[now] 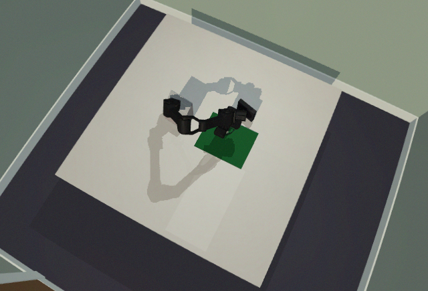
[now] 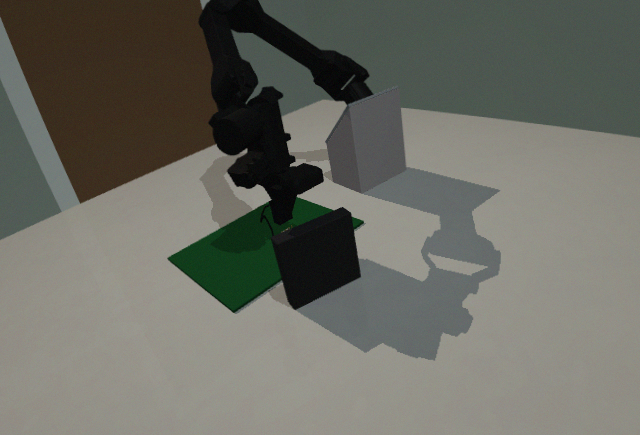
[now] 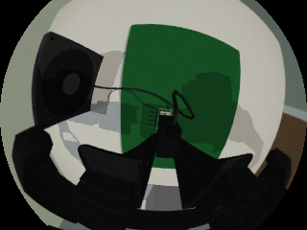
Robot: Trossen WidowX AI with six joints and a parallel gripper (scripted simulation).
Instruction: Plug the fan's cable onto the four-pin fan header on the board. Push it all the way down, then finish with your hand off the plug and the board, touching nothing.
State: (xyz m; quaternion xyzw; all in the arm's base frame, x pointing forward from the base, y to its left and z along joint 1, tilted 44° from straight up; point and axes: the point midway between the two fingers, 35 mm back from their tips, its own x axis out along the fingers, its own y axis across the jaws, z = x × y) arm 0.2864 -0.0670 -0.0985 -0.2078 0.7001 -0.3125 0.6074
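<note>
Right now my gripper tip is 60 mm above the pale fan header. Also, from my gripper tip: green board (30 mm ahead, 50 mm to the right, 70 mm below); then dark plug (10 mm ahead, 10 mm above); then black square fan (70 mm ahead, 140 mm to the left).
</note>
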